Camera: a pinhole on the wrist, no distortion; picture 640 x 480 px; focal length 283.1 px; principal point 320.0 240.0 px. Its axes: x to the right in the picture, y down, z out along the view. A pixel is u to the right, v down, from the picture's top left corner.
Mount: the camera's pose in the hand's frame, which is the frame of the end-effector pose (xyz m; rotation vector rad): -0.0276 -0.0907 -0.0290 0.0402 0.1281 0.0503
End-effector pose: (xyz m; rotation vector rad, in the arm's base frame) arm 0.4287 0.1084 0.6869 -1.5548 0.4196 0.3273
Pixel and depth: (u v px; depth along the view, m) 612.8 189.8 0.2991
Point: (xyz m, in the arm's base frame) 0.7878 0.3149 0.6571
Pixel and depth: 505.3 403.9 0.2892
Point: 0.5746 0.3372 0.5260
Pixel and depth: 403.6 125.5 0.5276
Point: 0.7790 0.5609 0.8594
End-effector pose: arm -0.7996 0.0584 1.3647 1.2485 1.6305 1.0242
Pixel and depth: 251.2 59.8 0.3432
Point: -0.5983 -0.0162 0.9639
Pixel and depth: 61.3 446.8 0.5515
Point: -0.0767 -0.2873 1.4746
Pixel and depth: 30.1 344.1 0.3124
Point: -0.4430 -0.2060 1.2924
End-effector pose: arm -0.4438 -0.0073 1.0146 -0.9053 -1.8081 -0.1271
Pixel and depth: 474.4 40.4 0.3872
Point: -0.9526 0.0127 1.2006
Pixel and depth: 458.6 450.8 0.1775
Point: -0.5383 0.1275 1.0037
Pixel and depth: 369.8 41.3 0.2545
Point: -0.7863 -0.0713 1.0609
